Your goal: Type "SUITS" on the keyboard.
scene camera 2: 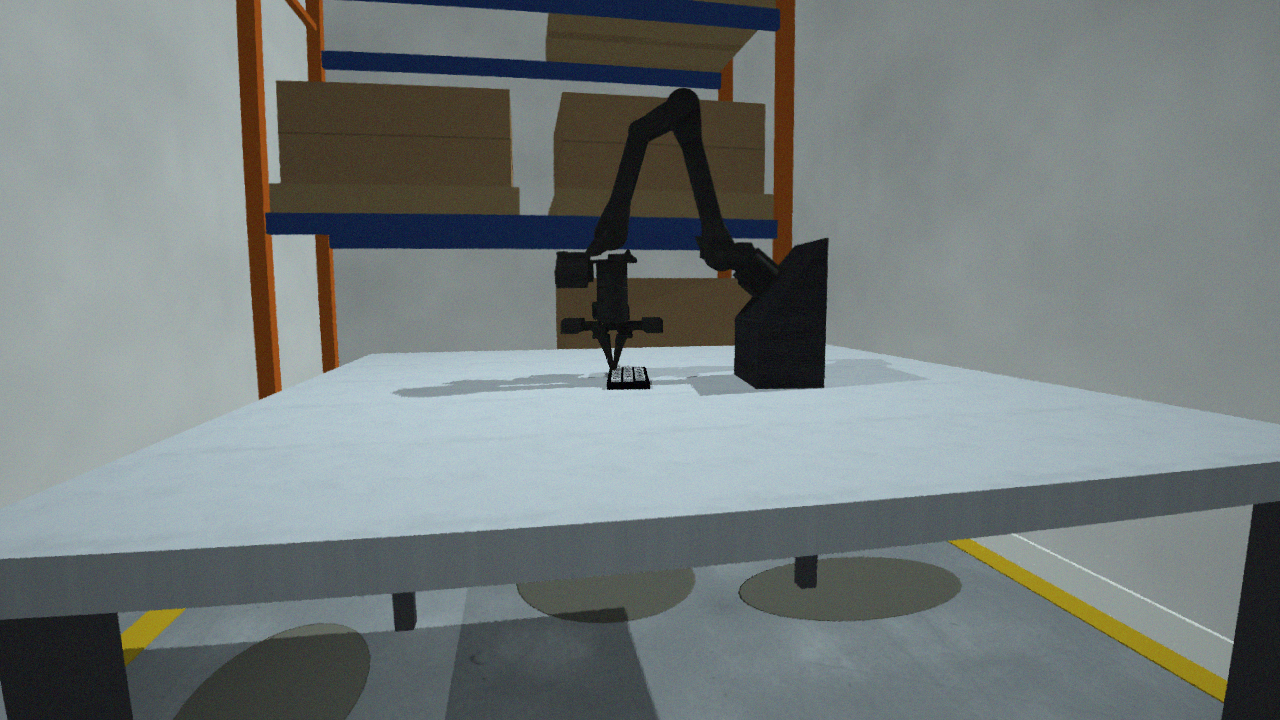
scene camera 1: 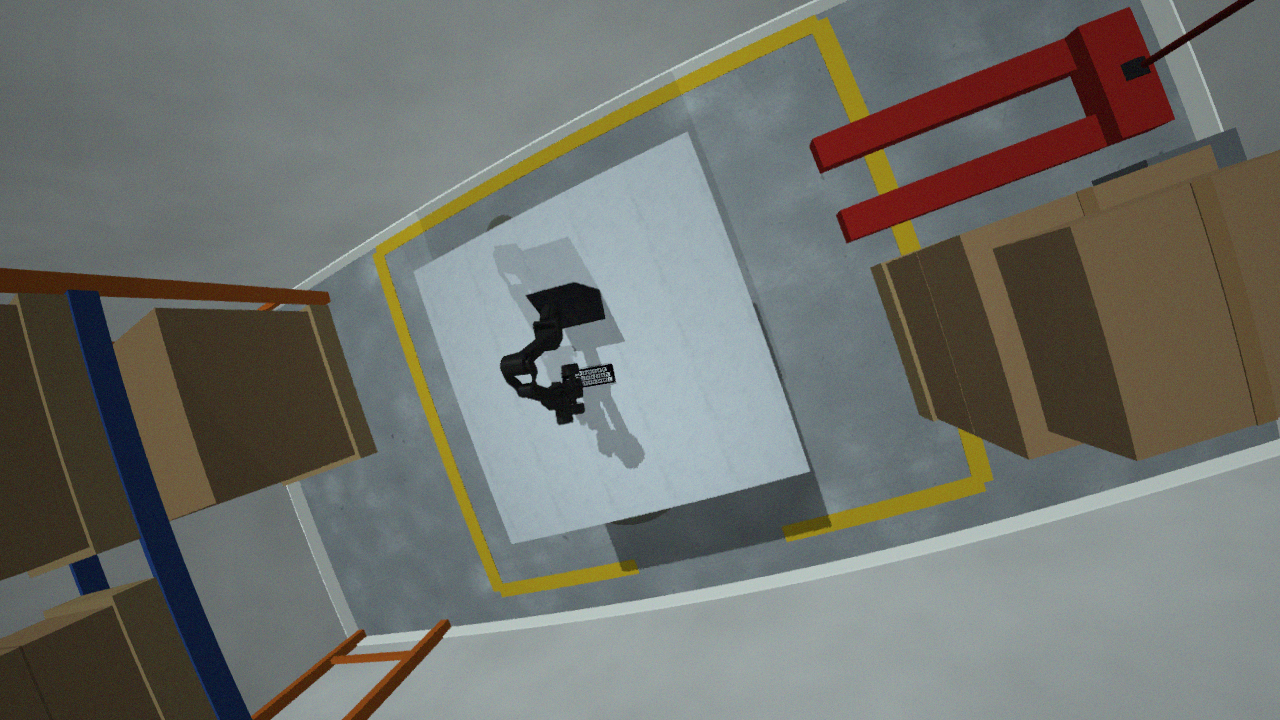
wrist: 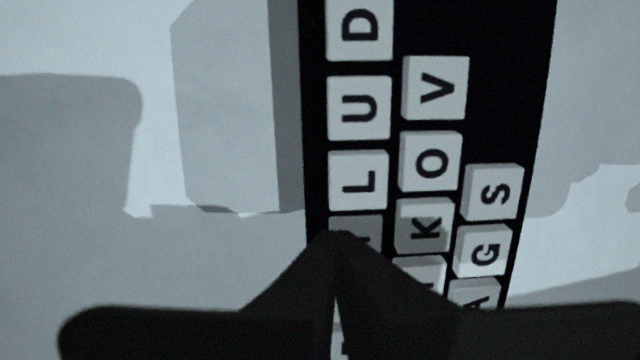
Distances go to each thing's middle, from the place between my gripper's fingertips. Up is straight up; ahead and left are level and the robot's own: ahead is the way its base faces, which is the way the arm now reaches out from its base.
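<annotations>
With the black keyboard (scene camera 2: 635, 384) as my reference, I find my gripper 30 mm to the right of it and 20 mm past it.
</annotations>
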